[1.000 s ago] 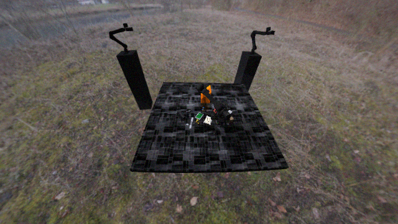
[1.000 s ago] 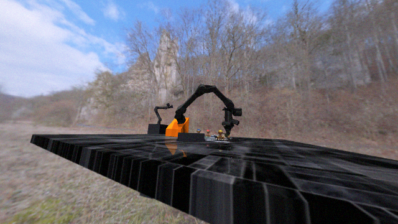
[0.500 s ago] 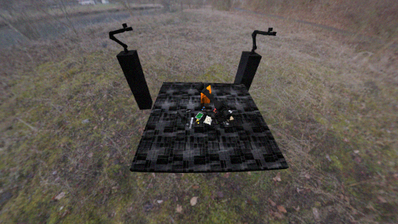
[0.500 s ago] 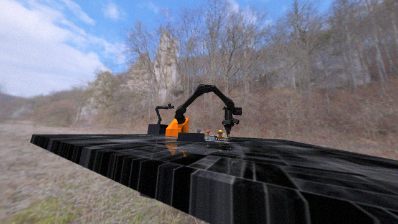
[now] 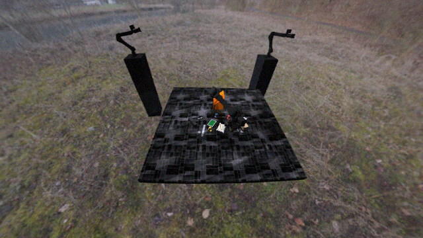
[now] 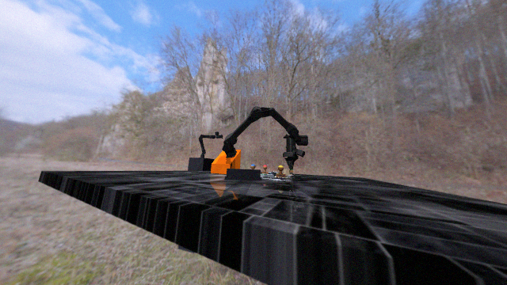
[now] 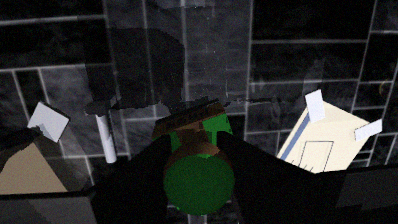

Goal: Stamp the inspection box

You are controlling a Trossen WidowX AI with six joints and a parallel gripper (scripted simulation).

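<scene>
Now: the green ink pad 180 mm to the right of my gripper tip, 130 mm behind it and 40 mm below it. The rest, counted from my gripper tip: green stamp right at my gripper tip; tan box 140 mm to the left, 30 mm behind, 20 mm below; cream card 90 mm to the right, 70 mm behind, 40 mm below.
</scene>
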